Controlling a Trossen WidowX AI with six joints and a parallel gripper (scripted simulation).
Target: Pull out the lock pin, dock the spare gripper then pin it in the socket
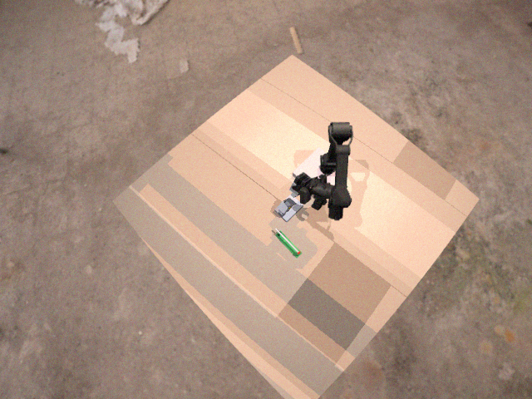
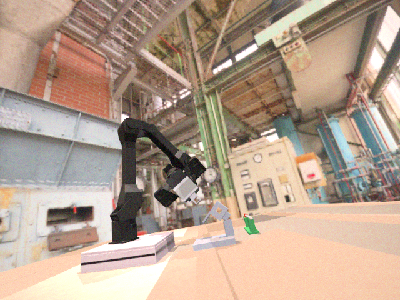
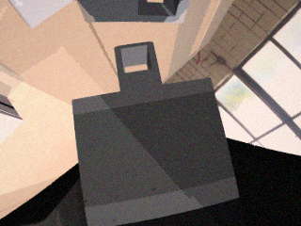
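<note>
My gripper tip is now 15 cm short of the green upright bracket, 17 cm to the right of it and 14 cm above it. Also, from my gripper tip: spare gripper (1 cm to the left); mount socket (7 cm ahead, 3 cm to the left, 11 cm below).
</note>
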